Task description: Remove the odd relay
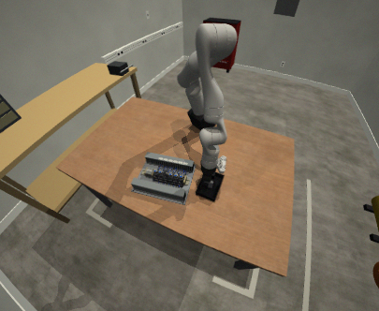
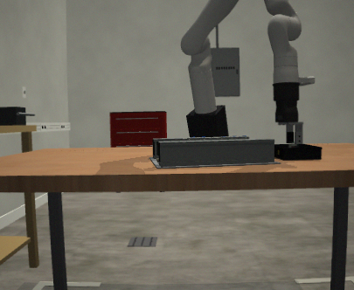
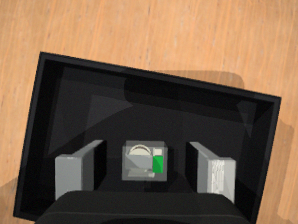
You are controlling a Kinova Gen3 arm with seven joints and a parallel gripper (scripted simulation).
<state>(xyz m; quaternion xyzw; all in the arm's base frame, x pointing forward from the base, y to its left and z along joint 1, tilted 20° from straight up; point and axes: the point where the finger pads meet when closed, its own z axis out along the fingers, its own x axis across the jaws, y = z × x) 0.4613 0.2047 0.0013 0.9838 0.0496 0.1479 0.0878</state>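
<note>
Now: the black parts tray 40 mm below my hand. Round my hand: grey relay panel: 30 mm ahead, 270 mm to the right, 30 mm below.
</note>
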